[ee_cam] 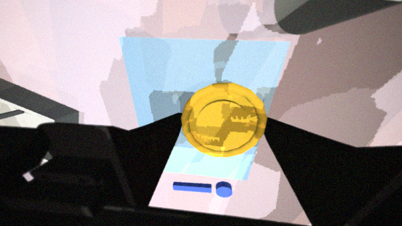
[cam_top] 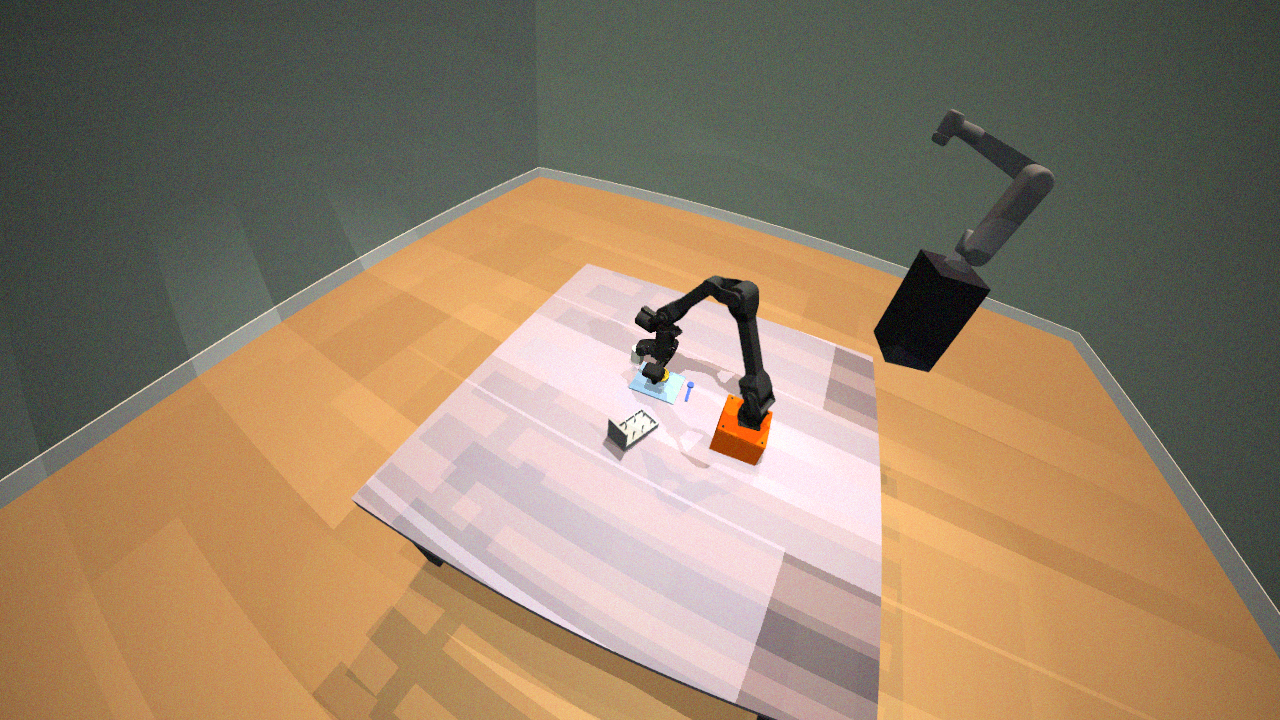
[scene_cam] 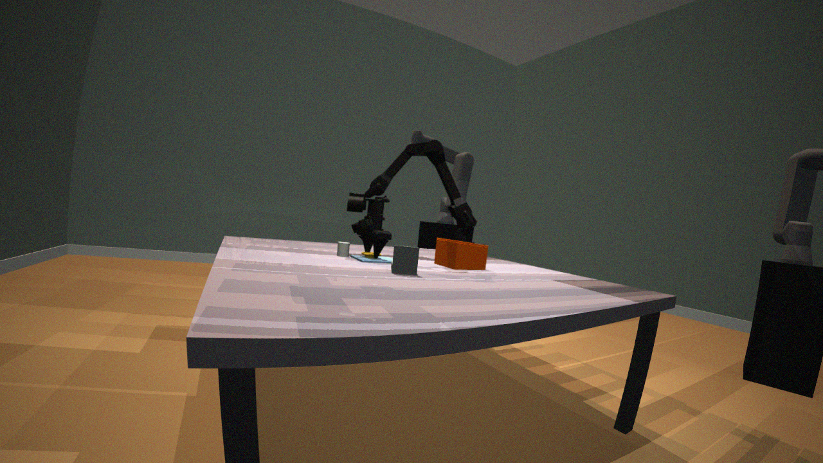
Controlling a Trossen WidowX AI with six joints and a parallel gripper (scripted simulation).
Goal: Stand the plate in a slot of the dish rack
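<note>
My gripper tip is now 10 mm past the light-blue mat and 20 mm to the right of it. From my gripper tip the other things lie so: white cup (80 mm ahead, 60 mm to the right, 20 mm above); then yellow plate (10 mm above); then grey dish rack (30 mm ahead, 230 mm to the left, 20 mm above).
</note>
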